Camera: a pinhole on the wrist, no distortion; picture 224 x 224 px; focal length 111.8 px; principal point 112.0 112.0 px. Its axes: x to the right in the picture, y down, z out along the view. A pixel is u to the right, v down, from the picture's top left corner.
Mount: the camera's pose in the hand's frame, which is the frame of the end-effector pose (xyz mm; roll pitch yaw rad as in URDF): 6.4 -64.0 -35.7 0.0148 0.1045 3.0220
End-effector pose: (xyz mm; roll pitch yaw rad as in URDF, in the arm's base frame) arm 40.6 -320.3 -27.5 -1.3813 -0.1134 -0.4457
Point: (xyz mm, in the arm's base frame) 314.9 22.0 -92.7
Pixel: 85.2 55.2
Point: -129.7 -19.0 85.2
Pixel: 206.8 142.3
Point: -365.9 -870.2 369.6
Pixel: behind the camera
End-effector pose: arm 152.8 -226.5 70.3 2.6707 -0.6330 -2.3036
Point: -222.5 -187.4 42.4
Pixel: 54.4 8.5
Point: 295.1 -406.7 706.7
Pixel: behind the camera
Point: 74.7 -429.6 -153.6
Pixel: 82.2 172.8
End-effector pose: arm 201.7 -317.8 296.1 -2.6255 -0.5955 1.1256
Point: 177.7 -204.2 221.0
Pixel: 86.5 72.4
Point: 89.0 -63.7 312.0
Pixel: 9.2 146.1
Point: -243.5 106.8 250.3
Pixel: 55.2 207.0
